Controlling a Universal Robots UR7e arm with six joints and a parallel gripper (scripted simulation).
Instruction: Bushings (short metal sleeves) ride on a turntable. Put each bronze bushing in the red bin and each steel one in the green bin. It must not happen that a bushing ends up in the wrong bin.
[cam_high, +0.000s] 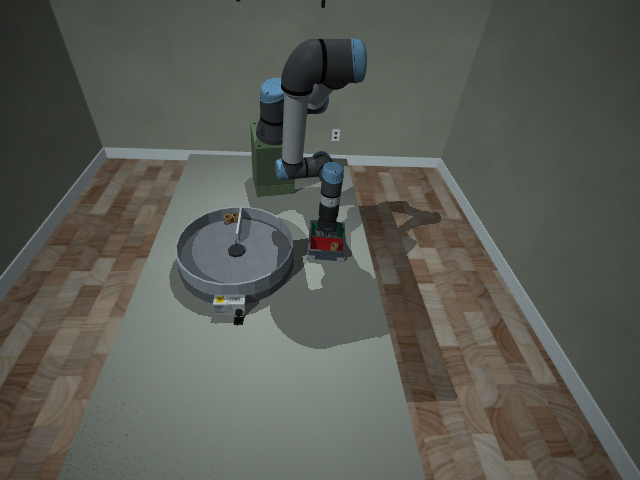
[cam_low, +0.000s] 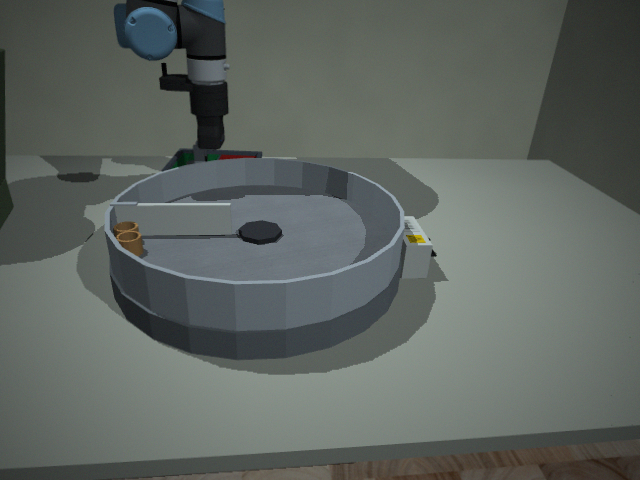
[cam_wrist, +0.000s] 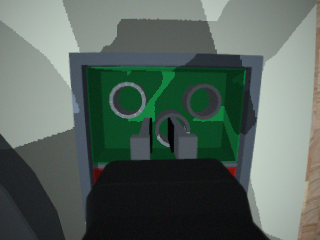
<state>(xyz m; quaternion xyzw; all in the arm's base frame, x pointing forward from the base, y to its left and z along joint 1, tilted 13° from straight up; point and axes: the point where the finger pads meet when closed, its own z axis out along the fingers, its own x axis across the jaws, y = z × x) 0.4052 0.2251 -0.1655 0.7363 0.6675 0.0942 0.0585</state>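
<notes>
Now: the bin 3 cm ahead of my hand and 2 cm below it. From my hand the other things lie so: turntable: 35 cm to the right, 12 cm ahead, 1 cm above.
</notes>
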